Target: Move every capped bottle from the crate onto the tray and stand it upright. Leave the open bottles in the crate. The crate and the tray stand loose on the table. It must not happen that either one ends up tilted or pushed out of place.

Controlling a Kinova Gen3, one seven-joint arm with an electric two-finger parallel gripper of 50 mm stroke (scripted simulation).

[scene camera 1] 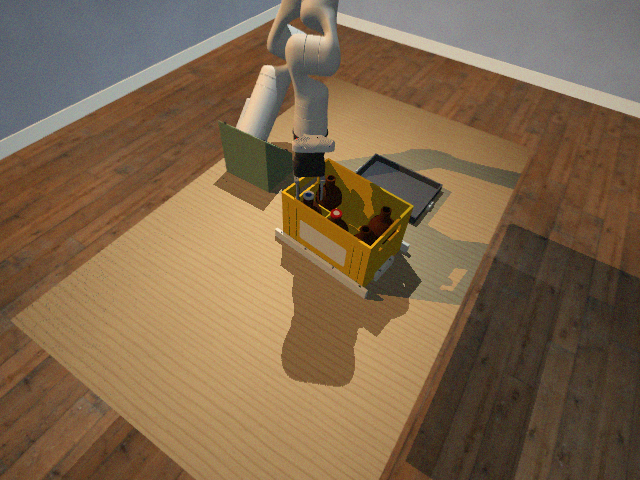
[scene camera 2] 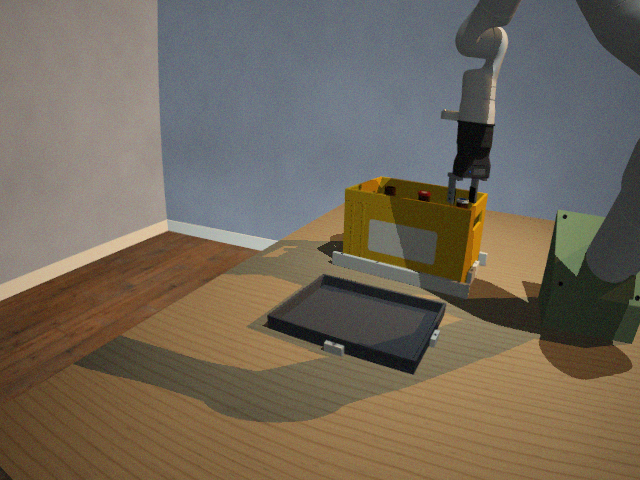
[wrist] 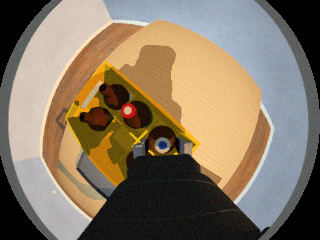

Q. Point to a dark tray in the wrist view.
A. At 85, 167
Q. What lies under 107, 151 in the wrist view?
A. A yellow crate.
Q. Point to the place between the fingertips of my gripper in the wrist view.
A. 162, 143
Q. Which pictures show the yellow crate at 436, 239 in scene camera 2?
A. Scene camera 1, scene camera 2 and the wrist view: all of them.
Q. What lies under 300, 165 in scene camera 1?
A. My gripper.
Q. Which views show the dark tray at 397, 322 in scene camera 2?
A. Scene camera 1, scene camera 2 and the wrist view: all of them.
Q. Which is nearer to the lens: the yellow crate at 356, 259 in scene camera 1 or the dark tray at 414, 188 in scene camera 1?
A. The yellow crate.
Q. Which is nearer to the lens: the yellow crate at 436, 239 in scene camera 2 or the dark tray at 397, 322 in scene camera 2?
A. The dark tray.
